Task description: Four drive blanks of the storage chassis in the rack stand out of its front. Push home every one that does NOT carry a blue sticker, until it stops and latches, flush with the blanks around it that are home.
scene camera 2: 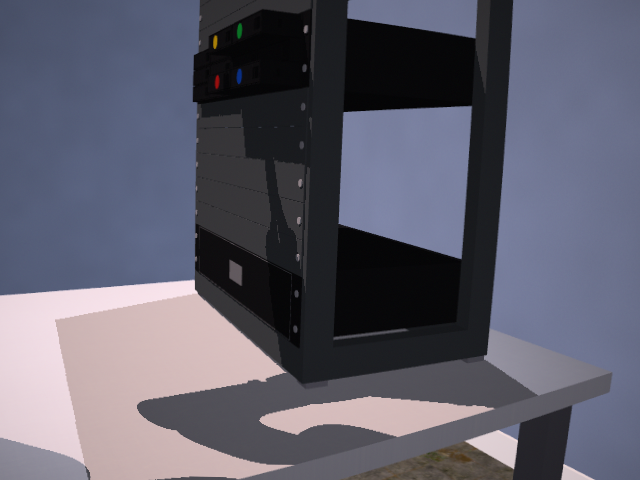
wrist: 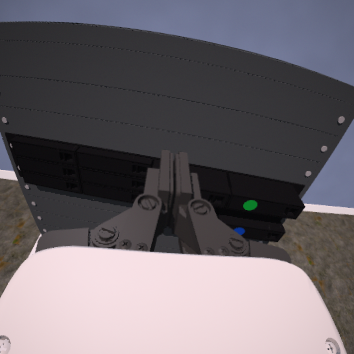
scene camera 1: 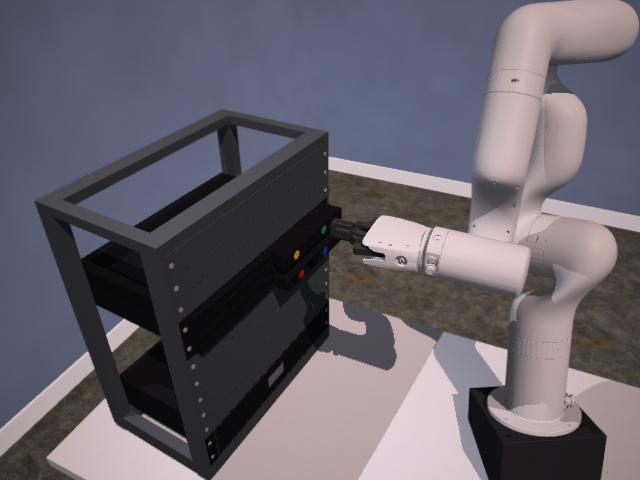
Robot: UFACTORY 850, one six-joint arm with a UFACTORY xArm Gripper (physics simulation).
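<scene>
The storage chassis (scene camera 1: 222, 302) (wrist: 42, 155) sits in the rack. The yellow-stickered blank (scene camera 1: 296, 254) (scene camera 2: 215, 42) and green-stickered blank (scene camera 1: 324, 228) (scene camera 2: 239, 31) (wrist: 250, 205) stand out in the upper row. The red-stickered blank (scene camera 1: 301, 273) (scene camera 2: 217, 81) and blue-stickered blank (scene camera 1: 325, 250) (scene camera 2: 239, 76) (wrist: 239, 231) stand out lower down. My gripper (scene camera 1: 334, 223) (wrist: 170, 168) is shut and empty, close to the chassis front at about upper-row height. In the wrist view, its fingers are left of the green sticker and hide the yellow and red stickers. Contact cannot be told.
The rack's frame (scene camera 1: 168, 330) (scene camera 2: 325, 180) stands on the white table (scene camera 1: 289, 413) (scene camera 2: 129, 351). Grey filler panels (scene camera 1: 242, 206) (wrist: 165, 80) lie above the chassis, with more panels below. A lower black unit (scene camera 2: 258, 284) is at the rack's bottom. Blanks at the chassis's left sit flush.
</scene>
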